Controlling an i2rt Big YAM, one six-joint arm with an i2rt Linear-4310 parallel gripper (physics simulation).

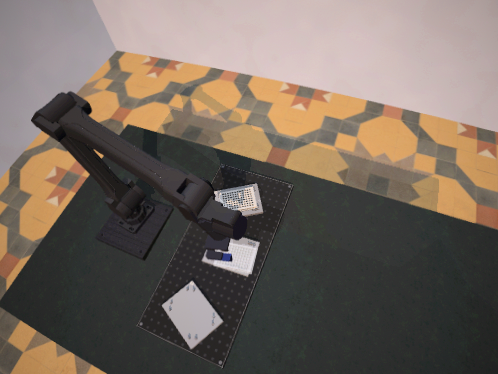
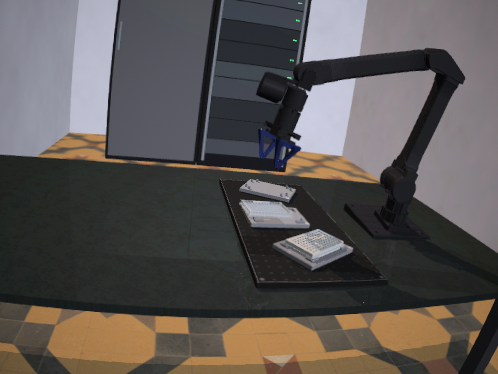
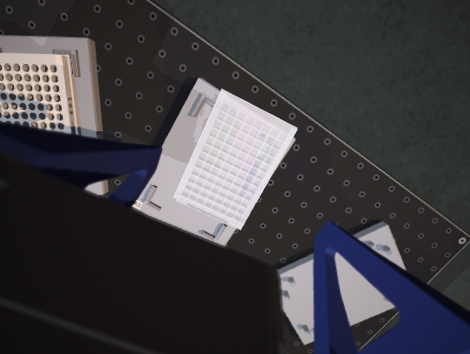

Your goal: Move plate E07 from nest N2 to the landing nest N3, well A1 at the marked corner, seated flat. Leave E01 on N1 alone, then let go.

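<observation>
Plate E07 [image 1: 243, 258] [image 2: 265, 209] [image 3: 237, 160], a translucent white well plate, lies off-centre on the middle nest N2 [image 2: 287, 222] [image 3: 174, 172], shifted sideways and sticking out past one long edge. Several corner guides of N2 stand bare beside it; whether it is tilted is hard to tell. My gripper [image 2: 270, 162] [image 3: 243, 195] is open and empty, above E07 and apart from it. The landing nest N3 [image 1: 192, 315] [image 2: 267, 190] [image 3: 299, 305] is a pale block with small corner posts and bears no plate. Its marked corner cannot be made out.
Plate E01 [image 1: 240, 198] [image 2: 316, 243] [image 3: 30, 85] sits on nest N1 [image 2: 312, 265] [image 3: 89, 75] at the other end of the black perforated board [image 1: 175, 270] [image 2: 280, 275] [image 3: 125, 45]. The arm's base [image 1: 135, 230] [image 2: 395, 220] stands beside the board.
</observation>
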